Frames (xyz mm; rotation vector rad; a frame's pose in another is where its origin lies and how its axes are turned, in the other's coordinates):
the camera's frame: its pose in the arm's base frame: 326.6 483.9 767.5 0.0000 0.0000 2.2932
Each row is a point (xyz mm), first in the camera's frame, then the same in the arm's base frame.
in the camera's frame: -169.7 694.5 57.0
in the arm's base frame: -82.2 -102.6 824.5
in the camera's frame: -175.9 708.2 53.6
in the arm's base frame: -88.4 -116.3 821.1
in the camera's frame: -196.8 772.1 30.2
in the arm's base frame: -122.5 -174.2 797.7
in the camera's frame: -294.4 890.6 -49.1
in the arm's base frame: -146.9 -325.8 718.4
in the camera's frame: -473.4 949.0 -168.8
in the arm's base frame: -72.4 -498.7 598.7
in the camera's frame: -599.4 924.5 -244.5
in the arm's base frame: 29.3 -577.1 523.0
